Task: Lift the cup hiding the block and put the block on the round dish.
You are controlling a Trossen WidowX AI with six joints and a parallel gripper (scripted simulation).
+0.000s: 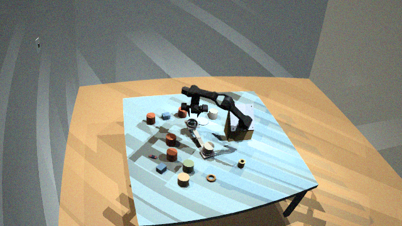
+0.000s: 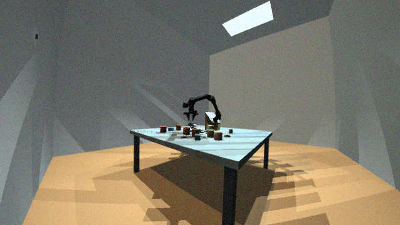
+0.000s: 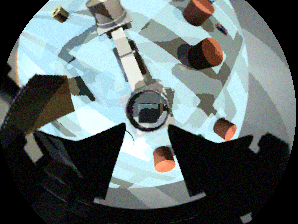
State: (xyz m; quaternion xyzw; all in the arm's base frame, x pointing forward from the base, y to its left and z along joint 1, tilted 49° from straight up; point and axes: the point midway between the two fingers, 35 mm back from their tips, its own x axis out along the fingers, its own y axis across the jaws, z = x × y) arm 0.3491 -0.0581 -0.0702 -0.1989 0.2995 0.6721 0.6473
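Now: the round dish 100 mm behind my gripper tip, 120 mm to the right of it and 130 mm below it. Round my gripper tip: green cylinder: 60 mm ahead, 370 mm to the left, 90 mm below; then small balance beam: 30 mm behind, 120 mm to the left, 110 mm below; then pale cup: 80 mm behind, 270 mm to the left, 70 mm below.
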